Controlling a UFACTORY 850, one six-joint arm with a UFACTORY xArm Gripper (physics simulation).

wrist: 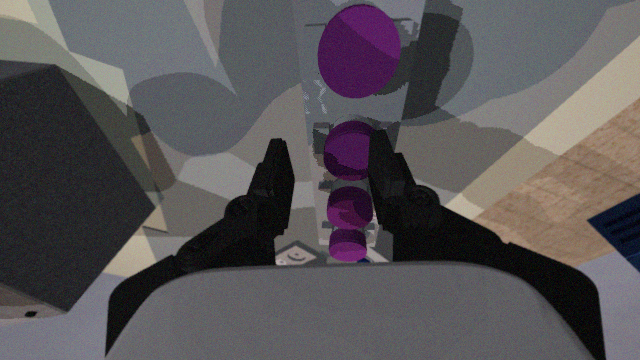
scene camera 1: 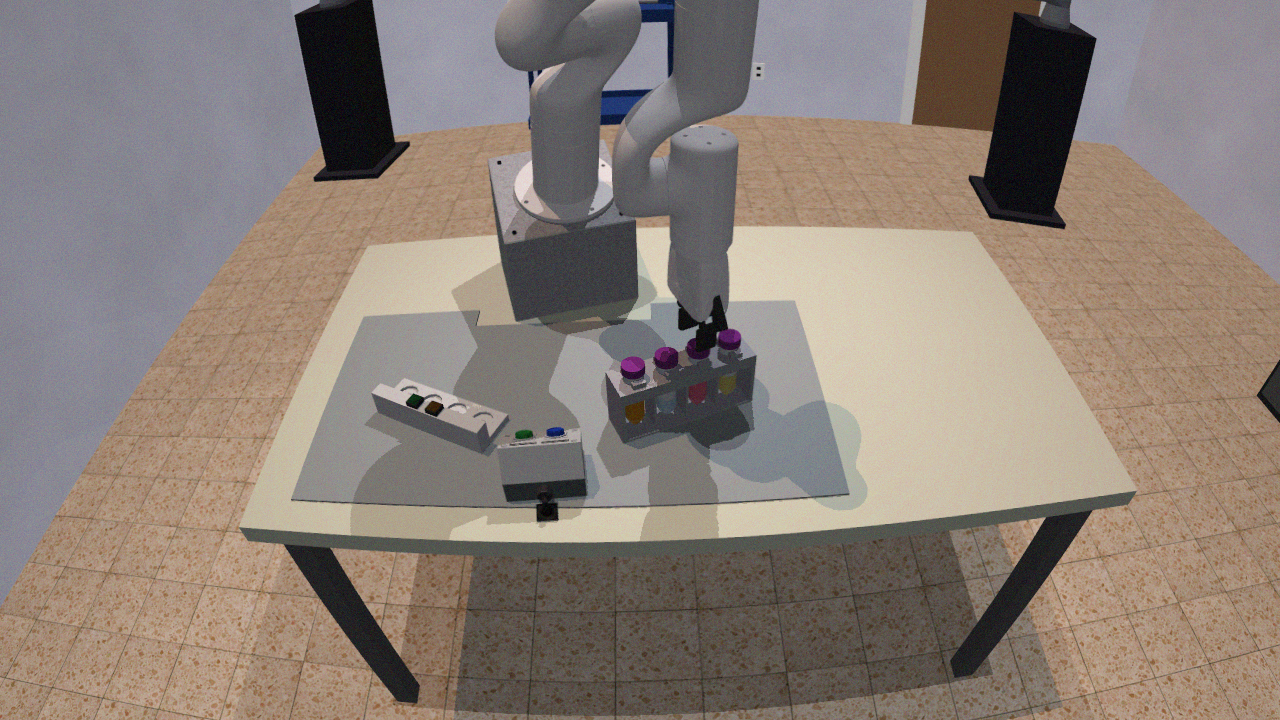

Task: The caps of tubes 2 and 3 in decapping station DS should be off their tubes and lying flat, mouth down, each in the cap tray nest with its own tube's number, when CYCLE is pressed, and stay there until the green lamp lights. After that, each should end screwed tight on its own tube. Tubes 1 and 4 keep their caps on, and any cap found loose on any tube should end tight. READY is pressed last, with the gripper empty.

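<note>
The decapping rack (scene camera 1: 626, 430) (wrist: 345, 107) holds four tubes with purple caps. The cap of tube 1 (scene camera 1: 729, 339) (wrist: 359, 50) is over yellow liquid, the cap of tube 2 (scene camera 1: 697, 351) (wrist: 348, 151) over pink, the cap of tube 3 (scene camera 1: 665, 358) (wrist: 350, 207) over pale blue and the cap of tube 4 (scene camera 1: 632, 367) (wrist: 347, 245) over orange. My gripper (scene camera 1: 705, 338) (wrist: 328, 156) is partly open and empty by the cap of tube 2; its right finger overlaps that cap's edge in the wrist view. Whether any cap is loose cannot be told. The cap tray (scene camera 1: 465, 435) shows no caps.
Two small dark squares, one green (scene camera 1: 414, 400) and one brown (scene camera 1: 434, 408), sit on the tray. The control box (scene camera 1: 541, 467) has a green button (scene camera 1: 523, 434) and a blue button (scene camera 1: 554, 431). A small black fixture (scene camera 1: 546, 511) stands before it. The robot's base block (scene camera 1: 572, 268) is behind.
</note>
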